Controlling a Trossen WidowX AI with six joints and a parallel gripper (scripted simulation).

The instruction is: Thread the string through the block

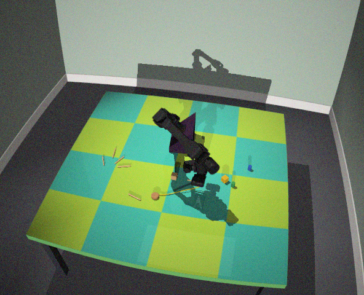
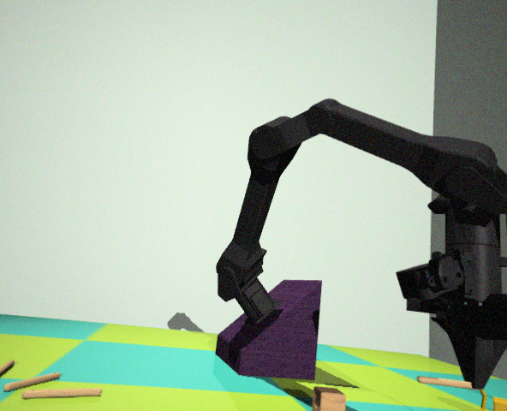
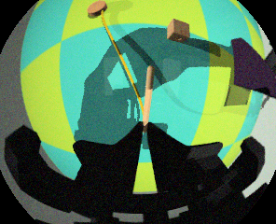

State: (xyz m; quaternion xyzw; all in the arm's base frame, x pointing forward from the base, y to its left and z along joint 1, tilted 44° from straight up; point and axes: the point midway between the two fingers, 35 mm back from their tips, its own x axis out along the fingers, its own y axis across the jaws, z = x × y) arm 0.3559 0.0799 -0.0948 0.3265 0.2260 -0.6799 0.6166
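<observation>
Now: gripper tip 140 mm to the left of the wooden block, 70 mm past it and 40 mm above it. The rest, counted from my gripper tip: green piece 180 mm to the left, 40 mm below, 40 mm behind; then orange cube 130 mm to the left, 70 mm behind, 40 mm below; then thin wooden stick 10 mm to the right.
</observation>
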